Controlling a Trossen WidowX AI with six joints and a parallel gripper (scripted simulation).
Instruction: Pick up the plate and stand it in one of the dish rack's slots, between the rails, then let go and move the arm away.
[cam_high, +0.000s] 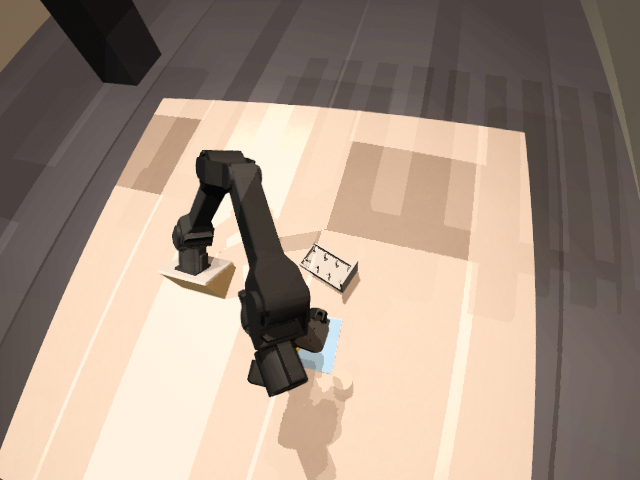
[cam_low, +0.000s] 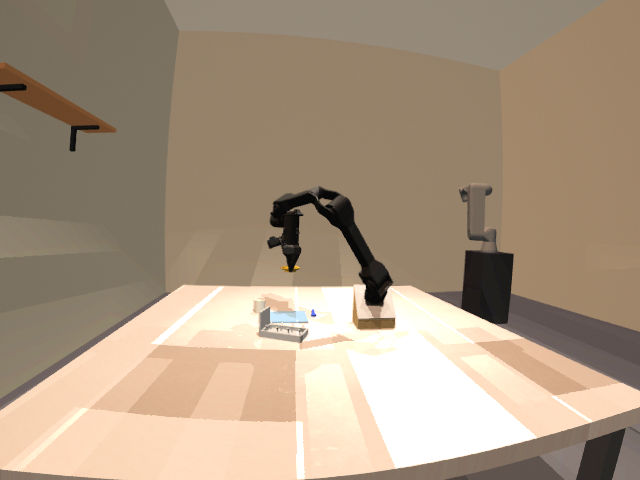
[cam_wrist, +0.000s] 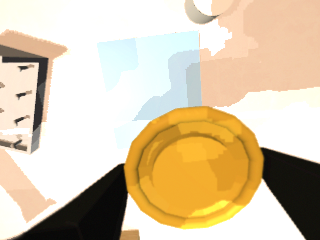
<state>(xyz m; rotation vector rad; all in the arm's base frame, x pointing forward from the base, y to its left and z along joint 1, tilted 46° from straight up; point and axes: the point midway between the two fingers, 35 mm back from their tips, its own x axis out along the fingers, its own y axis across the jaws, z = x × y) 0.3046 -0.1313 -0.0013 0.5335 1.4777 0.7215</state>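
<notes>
The grey dish rack is 21 cm to the left of my gripper tip, 15 cm below it and 1 cm ahead of it. The rest, counted from my gripper tip: blue spoon 17 cm below, 9 cm behind, 2 cm to the right; then light blue mat 17 cm below, 2 cm to the left, 1 cm ahead; then yellow plate 1 cm above.
</notes>
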